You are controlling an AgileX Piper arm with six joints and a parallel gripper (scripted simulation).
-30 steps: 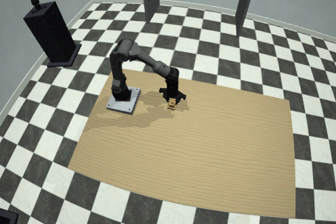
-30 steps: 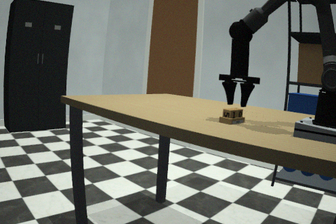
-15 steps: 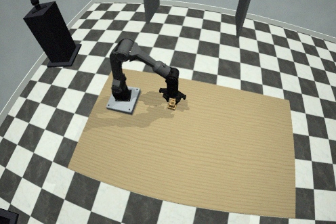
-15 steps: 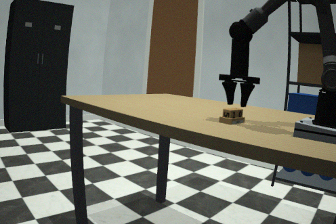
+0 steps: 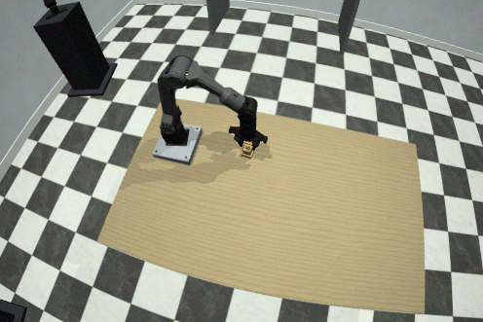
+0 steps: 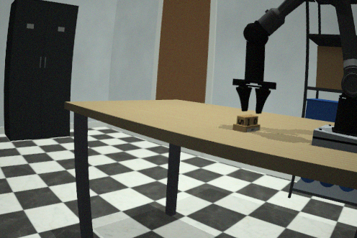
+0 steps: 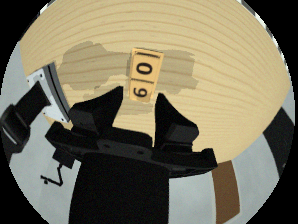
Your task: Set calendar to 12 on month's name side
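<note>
The wooden tray is 2 cm to the left of my hand and 5 cm below it.
</note>
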